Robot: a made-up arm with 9 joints. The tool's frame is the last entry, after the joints. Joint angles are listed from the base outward. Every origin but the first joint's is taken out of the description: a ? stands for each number. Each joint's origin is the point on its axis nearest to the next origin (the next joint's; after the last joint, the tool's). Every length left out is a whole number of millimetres.
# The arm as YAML. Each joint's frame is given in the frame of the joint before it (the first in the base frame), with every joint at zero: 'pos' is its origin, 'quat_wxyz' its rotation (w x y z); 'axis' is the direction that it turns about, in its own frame. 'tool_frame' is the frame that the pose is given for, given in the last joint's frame.
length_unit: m
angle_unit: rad
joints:
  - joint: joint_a
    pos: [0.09, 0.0, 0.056]
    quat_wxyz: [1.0, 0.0, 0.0, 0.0]
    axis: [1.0, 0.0, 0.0]
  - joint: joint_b
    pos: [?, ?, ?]
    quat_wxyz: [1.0, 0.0, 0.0, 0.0]
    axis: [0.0, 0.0, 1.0]
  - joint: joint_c
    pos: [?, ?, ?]
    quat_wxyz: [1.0, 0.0, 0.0, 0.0]
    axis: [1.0, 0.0, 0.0]
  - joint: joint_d
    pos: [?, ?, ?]
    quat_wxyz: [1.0, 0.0, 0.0, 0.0]
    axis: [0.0, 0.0, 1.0]
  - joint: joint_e
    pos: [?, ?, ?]
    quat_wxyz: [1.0, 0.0, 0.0, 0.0]
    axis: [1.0, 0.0, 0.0]
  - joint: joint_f
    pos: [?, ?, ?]
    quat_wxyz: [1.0, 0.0, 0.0, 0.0]
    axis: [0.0, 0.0, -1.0]
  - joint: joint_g
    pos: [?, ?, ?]
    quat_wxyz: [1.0, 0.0, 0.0, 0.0]
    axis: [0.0, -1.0, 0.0]
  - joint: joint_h
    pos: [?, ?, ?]
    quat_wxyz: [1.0, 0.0, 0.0, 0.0]
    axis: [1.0, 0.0, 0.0]
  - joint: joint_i
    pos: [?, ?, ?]
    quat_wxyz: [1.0, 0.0, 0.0, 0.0]
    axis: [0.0, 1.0, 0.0]
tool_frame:
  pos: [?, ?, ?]
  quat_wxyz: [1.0, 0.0, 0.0, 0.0]
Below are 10 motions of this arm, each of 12 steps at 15 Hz.
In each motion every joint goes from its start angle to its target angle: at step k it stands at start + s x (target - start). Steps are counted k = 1, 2, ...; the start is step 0. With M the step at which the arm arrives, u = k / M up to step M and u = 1 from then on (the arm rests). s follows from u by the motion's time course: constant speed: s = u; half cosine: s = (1 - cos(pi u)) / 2; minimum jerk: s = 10 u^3 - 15 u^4 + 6 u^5.
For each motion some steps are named. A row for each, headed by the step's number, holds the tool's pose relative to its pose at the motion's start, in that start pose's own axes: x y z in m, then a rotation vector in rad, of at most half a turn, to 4 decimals.
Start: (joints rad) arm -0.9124 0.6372 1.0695 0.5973 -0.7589 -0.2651 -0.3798 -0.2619 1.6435
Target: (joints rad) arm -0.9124 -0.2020 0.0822 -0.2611 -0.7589 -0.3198 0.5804 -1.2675 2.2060
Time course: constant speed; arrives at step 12
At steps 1, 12:
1: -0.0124 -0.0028 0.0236 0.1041 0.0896 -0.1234
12: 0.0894 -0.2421 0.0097 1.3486 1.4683 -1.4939

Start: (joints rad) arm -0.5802 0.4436 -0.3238 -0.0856 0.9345 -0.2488 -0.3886 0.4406 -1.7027
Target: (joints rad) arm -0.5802 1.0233 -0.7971 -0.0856 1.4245 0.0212 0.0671 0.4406 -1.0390
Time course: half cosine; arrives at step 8
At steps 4, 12:
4: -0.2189 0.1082 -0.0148 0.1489 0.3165 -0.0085
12: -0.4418 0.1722 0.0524 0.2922 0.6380 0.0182

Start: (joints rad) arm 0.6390 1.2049 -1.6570 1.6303 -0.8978 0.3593 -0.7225 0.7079 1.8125
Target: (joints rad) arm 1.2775 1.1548 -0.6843 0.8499 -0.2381 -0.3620 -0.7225 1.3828 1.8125
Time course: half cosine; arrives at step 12
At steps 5, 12:
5: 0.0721 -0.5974 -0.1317 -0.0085 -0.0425 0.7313
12: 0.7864 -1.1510 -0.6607 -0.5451 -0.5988 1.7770

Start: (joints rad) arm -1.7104 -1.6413 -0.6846 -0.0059 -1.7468 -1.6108 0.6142 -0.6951 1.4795
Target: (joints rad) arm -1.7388 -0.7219 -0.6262 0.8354 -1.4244 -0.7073 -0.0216 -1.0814 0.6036
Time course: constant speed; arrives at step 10
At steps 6, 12:
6: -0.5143 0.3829 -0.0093 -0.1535 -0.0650 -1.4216
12: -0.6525 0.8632 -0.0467 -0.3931 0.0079 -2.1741

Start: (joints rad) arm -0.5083 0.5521 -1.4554 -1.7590 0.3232 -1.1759 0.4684 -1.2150 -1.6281
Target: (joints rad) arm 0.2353 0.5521 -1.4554 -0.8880 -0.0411 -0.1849 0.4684 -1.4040 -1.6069
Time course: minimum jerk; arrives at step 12
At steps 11, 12:
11: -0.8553 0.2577 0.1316 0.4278 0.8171 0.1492
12: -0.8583 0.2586 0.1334 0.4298 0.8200 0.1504

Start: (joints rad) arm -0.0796 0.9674 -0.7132 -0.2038 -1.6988 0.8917 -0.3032 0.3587 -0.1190
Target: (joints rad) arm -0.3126 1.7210 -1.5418 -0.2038 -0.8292 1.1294 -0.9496 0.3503 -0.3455
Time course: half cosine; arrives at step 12
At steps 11, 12:
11: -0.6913 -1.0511 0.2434 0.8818 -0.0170 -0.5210
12: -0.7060 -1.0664 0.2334 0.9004 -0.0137 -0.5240

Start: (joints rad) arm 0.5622 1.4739 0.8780 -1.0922 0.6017 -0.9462 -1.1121 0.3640 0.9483
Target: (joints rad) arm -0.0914 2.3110 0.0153 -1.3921 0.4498 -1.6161 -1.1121 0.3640 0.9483
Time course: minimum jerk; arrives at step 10
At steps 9, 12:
9: 1.5446 0.4843 0.1322 -0.2033 1.0678 -1.0602
12: 1.5566 0.4848 0.1250 -0.2094 1.0786 -1.0639

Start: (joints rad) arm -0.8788 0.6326 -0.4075 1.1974 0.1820 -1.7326 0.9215 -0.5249 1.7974
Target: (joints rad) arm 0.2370 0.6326 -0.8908 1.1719 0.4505 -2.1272 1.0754 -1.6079 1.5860
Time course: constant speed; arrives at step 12
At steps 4, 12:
4: -0.0866 0.2767 0.0565 -0.0989 -0.1759 -0.4525
12: -0.0752 0.8629 0.0061 -0.3056 -0.6837 -1.2982

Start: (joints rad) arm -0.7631 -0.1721 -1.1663 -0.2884 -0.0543 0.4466 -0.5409 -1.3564 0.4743
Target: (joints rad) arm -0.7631 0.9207 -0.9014 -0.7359 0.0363 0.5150 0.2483 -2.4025 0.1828
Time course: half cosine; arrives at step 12
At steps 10, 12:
10: 0.0199 0.2079 -1.0560 0.3428 -0.2136 -0.8775
12: 0.0552 0.2476 -1.0956 0.3585 -0.1912 -0.9070

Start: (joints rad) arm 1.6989 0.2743 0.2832 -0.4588 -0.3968 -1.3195 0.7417 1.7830 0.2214
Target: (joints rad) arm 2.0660 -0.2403 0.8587 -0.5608 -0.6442 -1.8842 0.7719 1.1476 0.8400
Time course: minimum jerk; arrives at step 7
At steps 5, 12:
5: -0.7283 0.2344 0.1084 -0.4226 0.3264 0.4791
12: -0.8594 0.2285 0.0904 -0.5314 0.3588 0.5423

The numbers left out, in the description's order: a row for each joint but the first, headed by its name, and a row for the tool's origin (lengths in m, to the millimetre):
joint_b: 0.0 -0.058 -0.114
joint_c: 0.222 0.104 0.0
joint_d: 0.0 -0.116 0.444
joint_e: 0.111 0.025 0.0
joint_f: 0.0 -0.057 0.374
joint_g: 0.394 -0.085 0.0
joint_h: 0.161 0.0 0.242
joint_i: 0.0 -0.037 -0.007
tool: -0.075 0.0 0.063

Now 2 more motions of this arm.
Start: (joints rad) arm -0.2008 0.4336 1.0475 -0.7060 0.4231 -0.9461 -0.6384 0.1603 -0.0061
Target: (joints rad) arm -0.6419 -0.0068 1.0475 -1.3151 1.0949 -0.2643 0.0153 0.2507 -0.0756
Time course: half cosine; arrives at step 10
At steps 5, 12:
5: -0.7638 -0.0346 -0.1175 0.1932 -1.0099 -0.4174
12: -1.1925 0.1787 -0.7161 0.2688 -2.0955 -0.5294

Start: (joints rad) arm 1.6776 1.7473 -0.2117 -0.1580 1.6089 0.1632 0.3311 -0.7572 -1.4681
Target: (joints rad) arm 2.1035 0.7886 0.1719 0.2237 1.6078 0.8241 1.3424 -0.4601 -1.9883
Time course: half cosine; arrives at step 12
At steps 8, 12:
8: -0.0424 -0.4499 0.3781 -1.0661 -0.8709 -0.3542
12: -0.1235 -0.5254 0.4948 -1.4126 -1.0823 -0.3729

